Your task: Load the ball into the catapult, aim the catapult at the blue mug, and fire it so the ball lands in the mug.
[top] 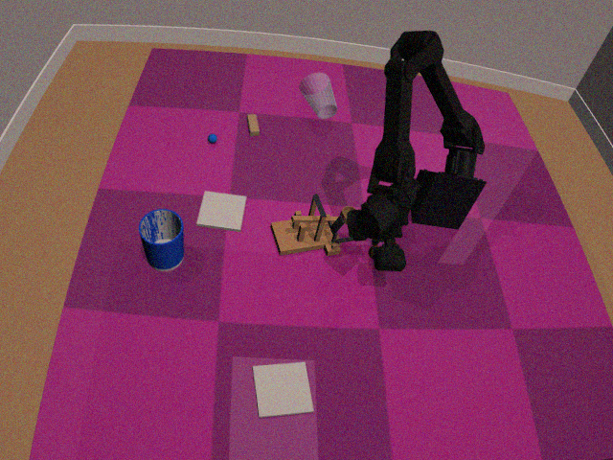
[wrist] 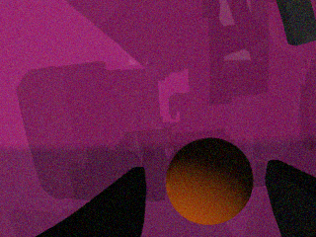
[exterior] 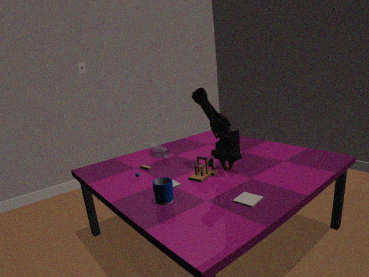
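My gripper tip is now 110 mm short of the wooden catapult, 60 mm to the left of it and 40 mm below it. From my gripper tip the other things lie so: wooden block (240 mm ahead, 440 mm to the right); then blue mug (460 mm ahead, 30 mm to the right, 20 mm above); then orange ball (10 mm above).
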